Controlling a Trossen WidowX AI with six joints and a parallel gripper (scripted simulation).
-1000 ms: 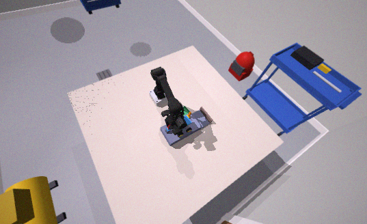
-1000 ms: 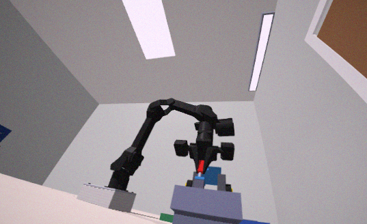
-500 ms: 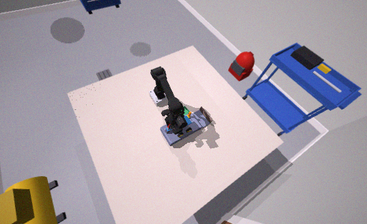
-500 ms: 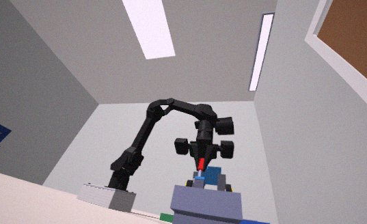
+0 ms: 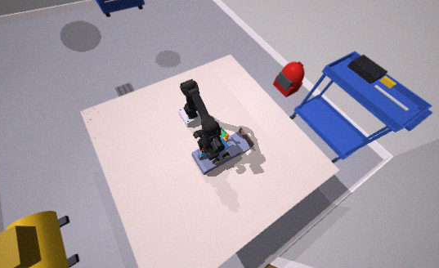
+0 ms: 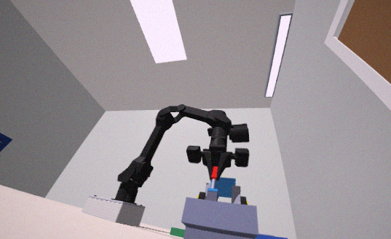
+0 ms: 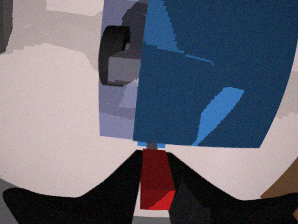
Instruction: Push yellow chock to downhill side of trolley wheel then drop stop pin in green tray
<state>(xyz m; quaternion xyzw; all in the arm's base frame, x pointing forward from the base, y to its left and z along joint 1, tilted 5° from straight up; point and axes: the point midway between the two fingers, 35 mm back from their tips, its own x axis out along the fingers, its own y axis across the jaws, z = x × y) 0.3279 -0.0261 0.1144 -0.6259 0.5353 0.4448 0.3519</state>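
Right now the green tray is 16 cm to the left of my gripper tip, 15 cm below it and 13 cm behind it. Also, from my gripper tip: blue trolley (9 cm to the left, 4 cm below, 1 cm ahead); then red-headed stop pin (right at my gripper tip); then ramp (10 cm to the left, 10 cm below).
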